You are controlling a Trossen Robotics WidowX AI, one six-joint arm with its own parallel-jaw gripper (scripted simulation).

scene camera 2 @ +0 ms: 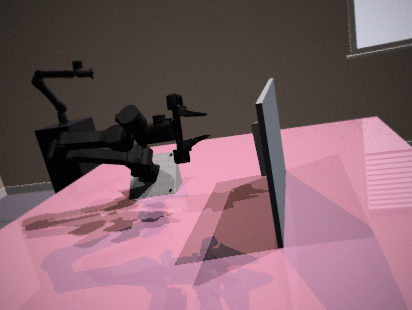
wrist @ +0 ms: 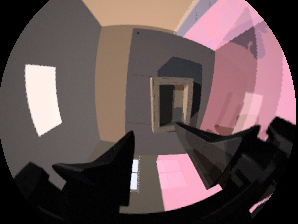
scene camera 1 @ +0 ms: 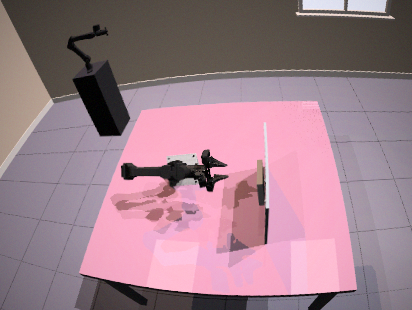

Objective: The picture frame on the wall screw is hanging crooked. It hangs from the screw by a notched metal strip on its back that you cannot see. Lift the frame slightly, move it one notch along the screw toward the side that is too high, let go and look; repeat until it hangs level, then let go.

Scene:
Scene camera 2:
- my gripper: 208, 124
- wall panel: 266, 106
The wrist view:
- my gripper: 154, 130
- picture frame: 172, 97
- wall panel: 152, 53
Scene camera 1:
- my gripper: 228, 171

